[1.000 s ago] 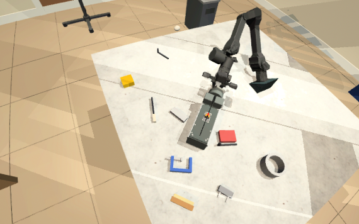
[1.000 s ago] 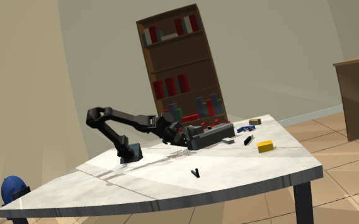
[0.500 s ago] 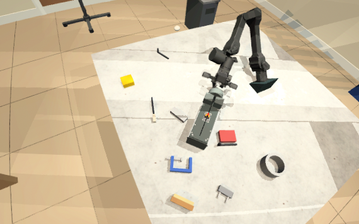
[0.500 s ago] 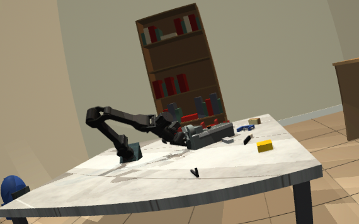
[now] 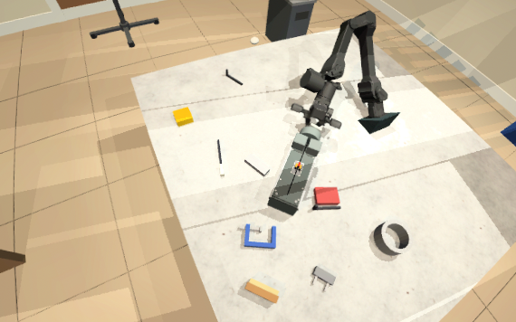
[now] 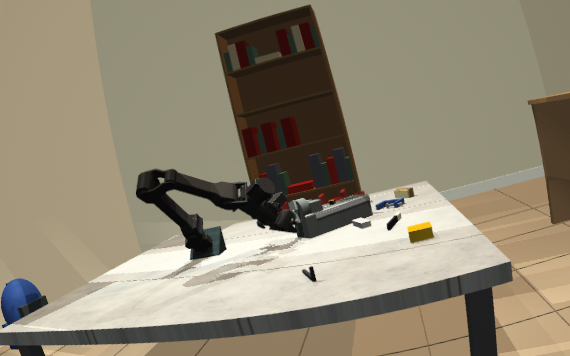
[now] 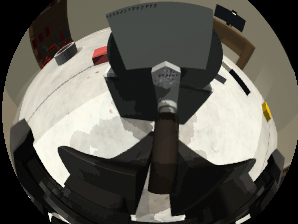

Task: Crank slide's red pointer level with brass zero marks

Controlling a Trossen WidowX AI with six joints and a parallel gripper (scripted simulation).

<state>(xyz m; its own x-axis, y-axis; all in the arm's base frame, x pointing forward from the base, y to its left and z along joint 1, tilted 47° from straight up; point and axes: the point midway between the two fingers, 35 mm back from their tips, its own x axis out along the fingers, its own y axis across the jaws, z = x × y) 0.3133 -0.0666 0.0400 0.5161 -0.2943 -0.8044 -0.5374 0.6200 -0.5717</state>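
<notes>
My gripper tip is 2 cm past the crank handle, 1 cm to the left of it and 3 cm below it. Also, from my gripper tip: grey block 21 cm ahead, 1 cm to the right, 2 cm below; then red pointer 13 cm ahead, 9 cm to the left, 5 cm above; then red block 8 cm ahead, 21 cm to the left, 2 cm below.
</notes>
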